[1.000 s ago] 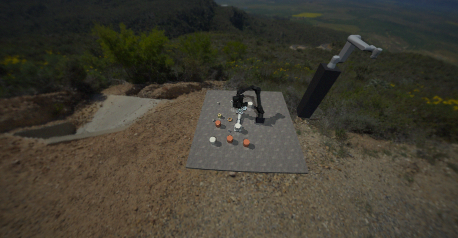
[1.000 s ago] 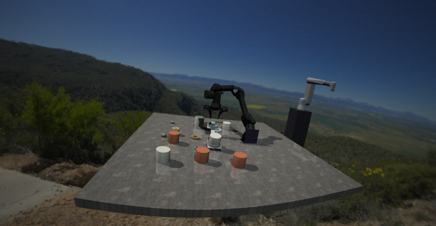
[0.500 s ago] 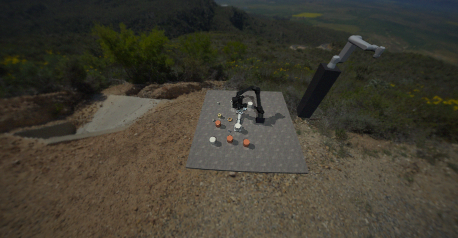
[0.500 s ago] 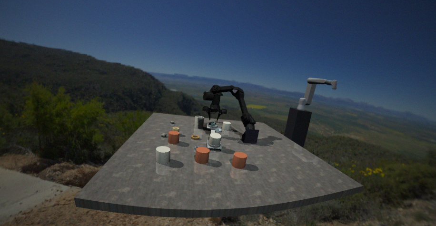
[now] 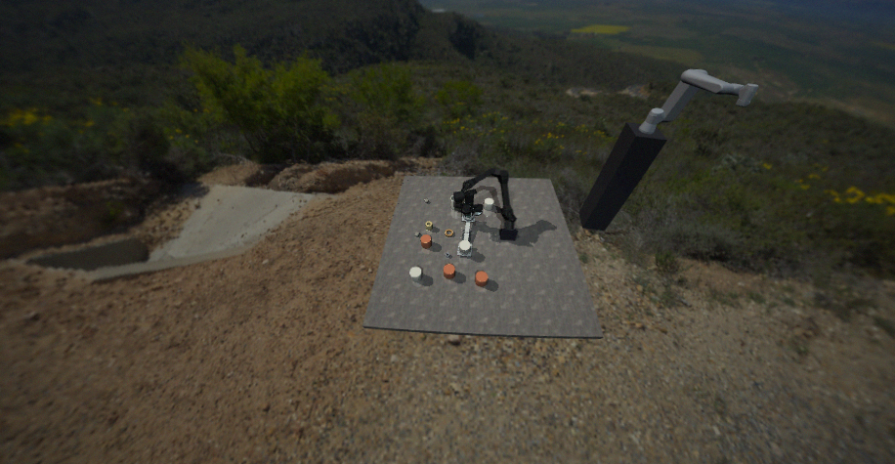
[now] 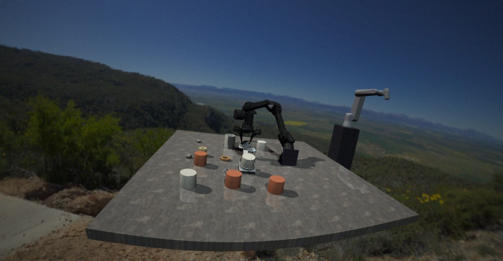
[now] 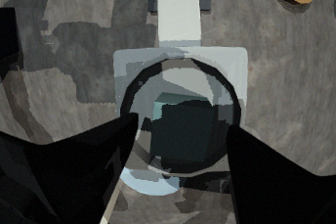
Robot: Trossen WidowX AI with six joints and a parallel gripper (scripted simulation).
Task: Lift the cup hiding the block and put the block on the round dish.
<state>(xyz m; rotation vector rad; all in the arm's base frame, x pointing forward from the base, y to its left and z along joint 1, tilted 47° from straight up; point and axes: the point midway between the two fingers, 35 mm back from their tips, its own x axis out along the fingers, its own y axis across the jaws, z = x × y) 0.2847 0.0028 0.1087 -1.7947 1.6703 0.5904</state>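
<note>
Now: the round dish 40 mm behind my gripper tip, 130 mm to the right of it and 90 mm below it. Round my gripper tip: grey balance (10 mm behind, 120 mm to the left, 50 mm below); then teal block (right at my gripper tip).
</note>
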